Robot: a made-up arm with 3 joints. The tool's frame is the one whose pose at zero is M.
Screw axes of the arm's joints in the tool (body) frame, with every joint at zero. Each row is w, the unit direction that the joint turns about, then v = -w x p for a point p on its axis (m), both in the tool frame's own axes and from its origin. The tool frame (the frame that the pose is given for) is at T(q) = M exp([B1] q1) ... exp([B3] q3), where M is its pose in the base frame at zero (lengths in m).
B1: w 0 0 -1 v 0.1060 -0.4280 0.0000
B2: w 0 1 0 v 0.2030 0.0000 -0.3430
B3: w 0 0 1 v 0.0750 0.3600 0.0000
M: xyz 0.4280 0.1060 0.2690 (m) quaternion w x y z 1 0 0 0
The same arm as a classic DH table. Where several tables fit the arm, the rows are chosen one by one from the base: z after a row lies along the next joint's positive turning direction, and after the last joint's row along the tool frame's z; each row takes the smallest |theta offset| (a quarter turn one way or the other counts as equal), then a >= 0, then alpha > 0; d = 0 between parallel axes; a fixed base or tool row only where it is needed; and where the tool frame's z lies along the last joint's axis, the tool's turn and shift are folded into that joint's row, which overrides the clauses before.
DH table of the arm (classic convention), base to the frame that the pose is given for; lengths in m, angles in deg. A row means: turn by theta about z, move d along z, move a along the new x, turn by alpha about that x. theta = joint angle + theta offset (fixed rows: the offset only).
base (fixed): theta_offset 0; d 0; a 0; alpha 180
joint 1: theta_offset 0; d -0.066; a 0.085; alpha 90
joint 2: theta_offset 0; d 0.181; a -0.017; alpha 90
joint 3: theta_offset -11.77; d 0; a 0.3677; alpha 0
tool (fixed): theta_offset 11.77; d 0.203; a 0; alpha 0

